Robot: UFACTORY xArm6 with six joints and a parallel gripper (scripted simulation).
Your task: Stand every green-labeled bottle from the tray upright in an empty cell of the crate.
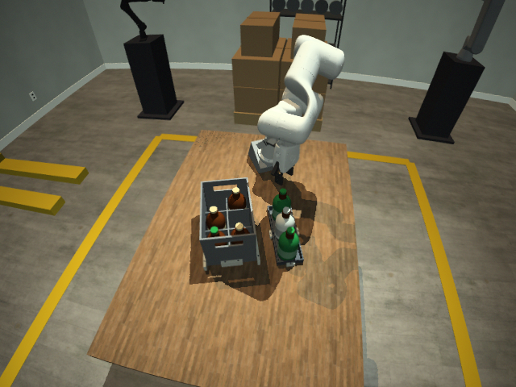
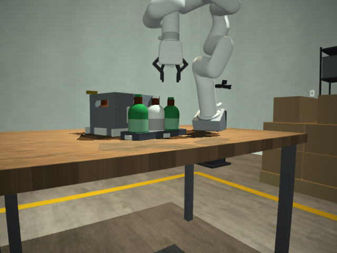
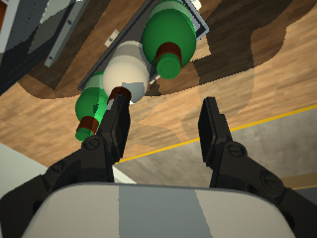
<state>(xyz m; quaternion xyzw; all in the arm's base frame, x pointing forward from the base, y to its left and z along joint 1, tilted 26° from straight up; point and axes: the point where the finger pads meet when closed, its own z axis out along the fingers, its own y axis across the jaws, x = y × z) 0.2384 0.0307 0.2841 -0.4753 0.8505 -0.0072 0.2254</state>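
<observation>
The white-labeled bottle lies 9 cm ahead of my hand, 2 cm to the left of it and 16 cm below it. The rest, counted from my hand: tray (9 cm ahead, 3 cm to the left, 23 cm below); then grey crate (12 cm ahead, 19 cm to the right, 16 cm below).
</observation>
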